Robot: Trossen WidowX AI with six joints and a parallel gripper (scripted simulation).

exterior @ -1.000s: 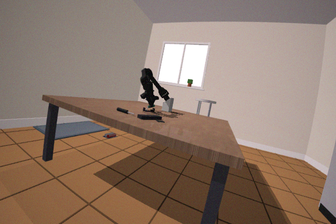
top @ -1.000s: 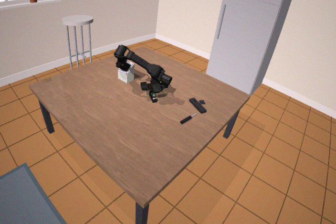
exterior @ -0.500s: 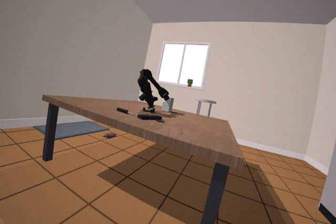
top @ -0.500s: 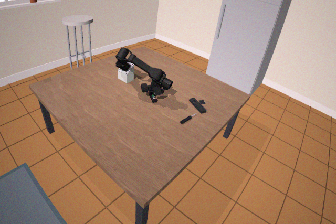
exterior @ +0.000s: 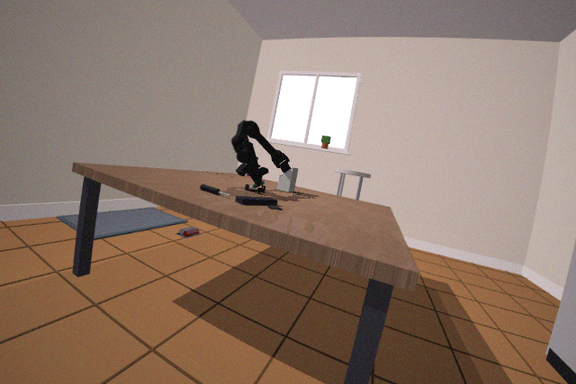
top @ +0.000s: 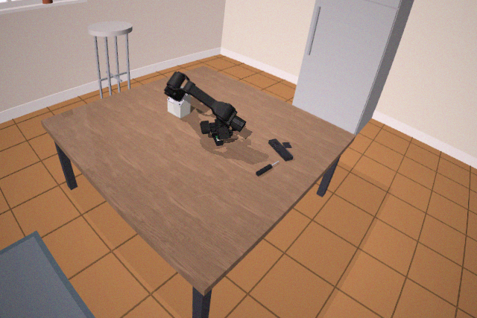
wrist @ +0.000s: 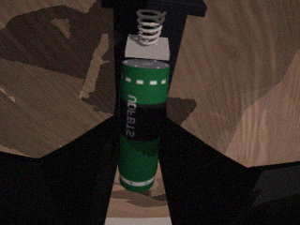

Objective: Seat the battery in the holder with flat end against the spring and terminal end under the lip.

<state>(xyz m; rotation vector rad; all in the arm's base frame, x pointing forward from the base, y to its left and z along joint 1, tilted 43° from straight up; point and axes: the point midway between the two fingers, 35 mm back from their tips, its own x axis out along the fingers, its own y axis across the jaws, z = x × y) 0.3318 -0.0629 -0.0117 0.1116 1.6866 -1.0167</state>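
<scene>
My gripper tip is 30 mm short of the grey metal contact, 20 mm to the left of it and 10 mm above it. The rest, counted from my gripper tip: black flat device (290 mm ahead, 160 mm to the left, 10 mm below); then black-handled screwdriver (330 mm ahead, 20 mm below).
</scene>
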